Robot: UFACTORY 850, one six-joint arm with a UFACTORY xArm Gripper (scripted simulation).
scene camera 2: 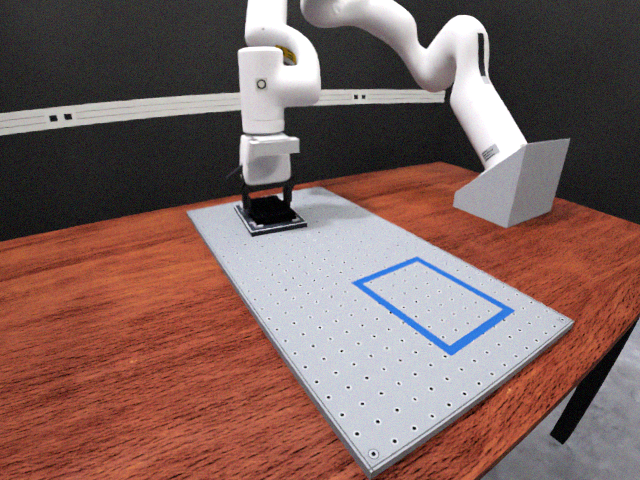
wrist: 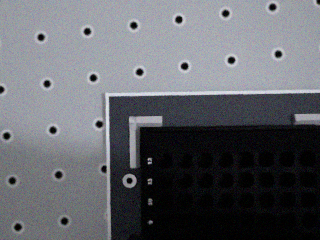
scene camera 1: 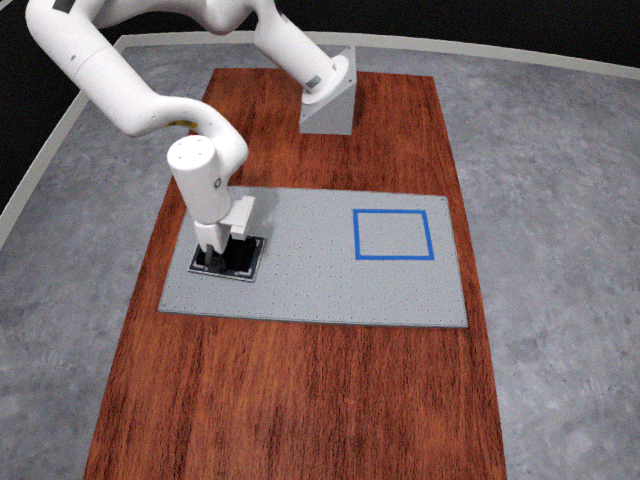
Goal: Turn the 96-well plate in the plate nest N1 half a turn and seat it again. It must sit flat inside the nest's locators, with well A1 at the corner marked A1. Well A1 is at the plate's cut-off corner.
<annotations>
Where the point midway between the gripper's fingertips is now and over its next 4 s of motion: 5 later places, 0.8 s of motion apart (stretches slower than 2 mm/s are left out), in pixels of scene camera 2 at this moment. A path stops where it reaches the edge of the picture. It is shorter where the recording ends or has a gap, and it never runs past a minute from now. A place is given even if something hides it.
My gripper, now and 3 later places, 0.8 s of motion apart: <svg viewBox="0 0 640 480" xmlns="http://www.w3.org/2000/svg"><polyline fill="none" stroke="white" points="267,208 267,206 266,184 265,169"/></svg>
</annotations>
